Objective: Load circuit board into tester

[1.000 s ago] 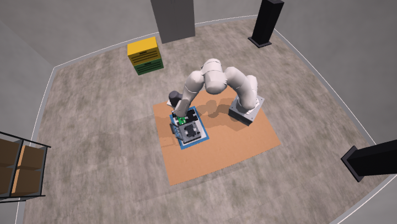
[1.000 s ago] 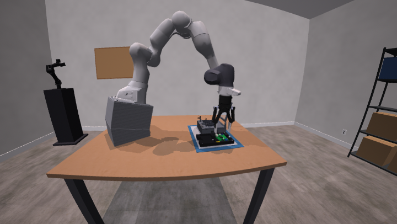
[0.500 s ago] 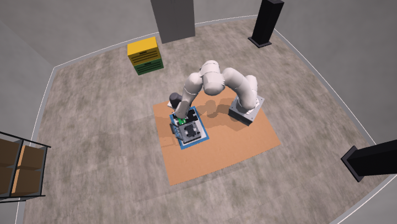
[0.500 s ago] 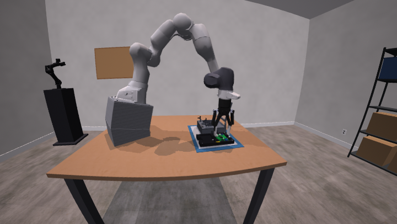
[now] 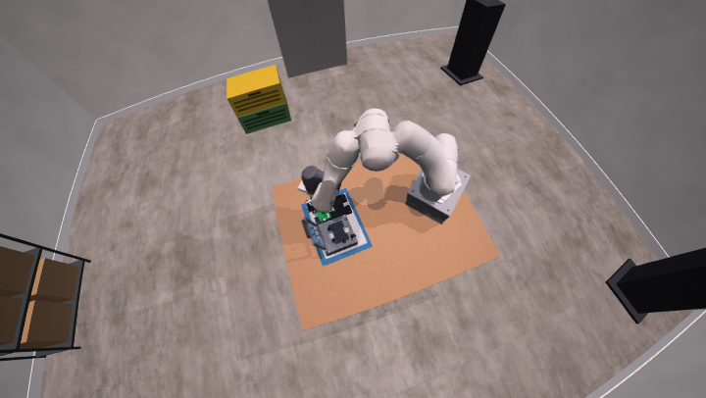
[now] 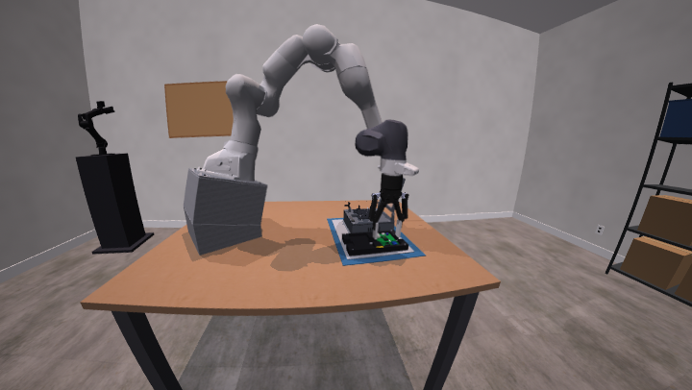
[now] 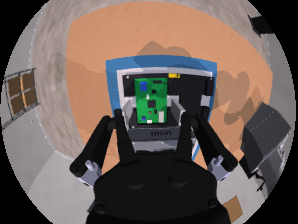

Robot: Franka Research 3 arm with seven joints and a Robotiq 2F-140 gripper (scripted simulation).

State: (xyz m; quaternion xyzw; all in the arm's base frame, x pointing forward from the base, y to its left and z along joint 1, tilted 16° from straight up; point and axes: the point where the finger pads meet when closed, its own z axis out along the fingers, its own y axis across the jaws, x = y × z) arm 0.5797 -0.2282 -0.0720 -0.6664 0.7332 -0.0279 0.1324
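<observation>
My gripper is now 4 cm above the green circuit board. Round my hand: tester lid (10 cm ahead, 16 cm to the left, 13 cm above).
</observation>
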